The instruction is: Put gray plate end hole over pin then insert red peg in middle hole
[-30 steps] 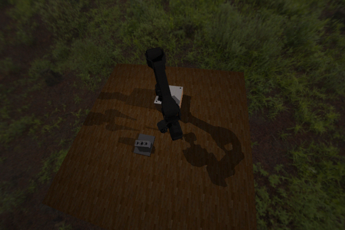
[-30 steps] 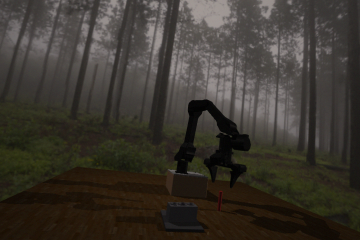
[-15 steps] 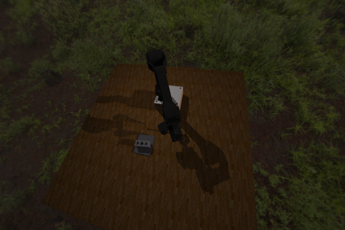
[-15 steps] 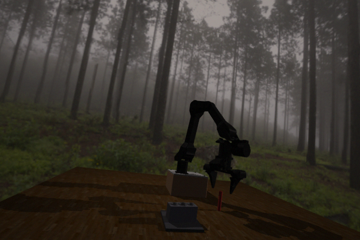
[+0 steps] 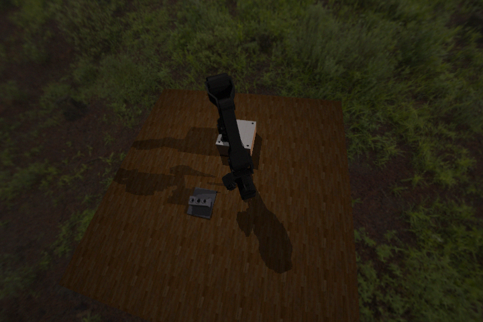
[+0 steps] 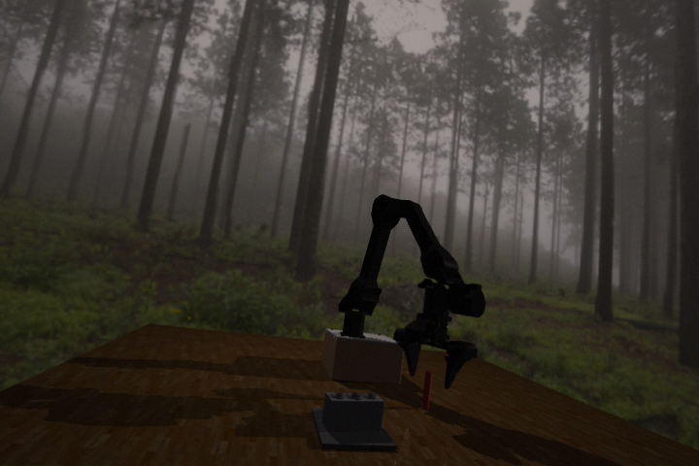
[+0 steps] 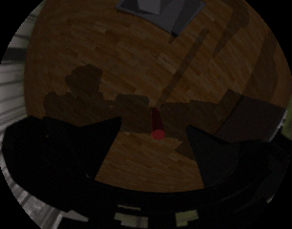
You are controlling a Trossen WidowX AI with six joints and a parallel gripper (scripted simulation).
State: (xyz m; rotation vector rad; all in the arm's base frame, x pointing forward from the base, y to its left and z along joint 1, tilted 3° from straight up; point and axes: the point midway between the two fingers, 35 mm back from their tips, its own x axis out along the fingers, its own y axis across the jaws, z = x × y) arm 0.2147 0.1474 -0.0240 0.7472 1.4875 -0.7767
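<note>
The red peg is 20 mm below my gripper tip. Also, from my gripper tip: gray plate: 140 mm ahead, 190 mm to the right, 10 mm below; then dark base: 130 mm ahead, 170 mm to the right, 50 mm below.
</note>
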